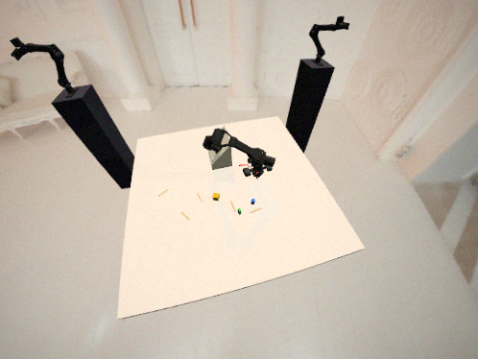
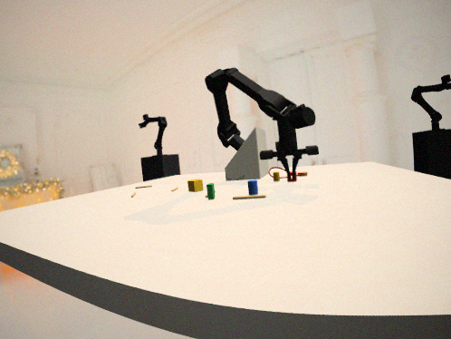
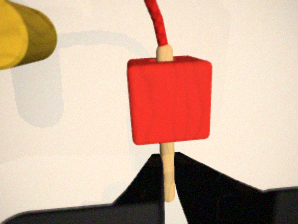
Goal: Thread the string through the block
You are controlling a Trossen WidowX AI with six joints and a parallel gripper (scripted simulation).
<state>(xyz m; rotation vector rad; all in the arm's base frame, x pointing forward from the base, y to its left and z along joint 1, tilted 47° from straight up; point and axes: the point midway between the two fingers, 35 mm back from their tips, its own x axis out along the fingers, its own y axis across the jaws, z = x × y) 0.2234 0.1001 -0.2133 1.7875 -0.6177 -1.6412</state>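
The red block lies 4 cm behind my gripper tip and 1 cm above it. The rest, counted from my gripper tip: blue cylinder (18 cm ahead, 8 cm to the right, 1 cm above); yellow round button (6 cm behind, 6 cm to the right, 1 cm above); round wooden button (18 cm behind, 2 cm to the left).
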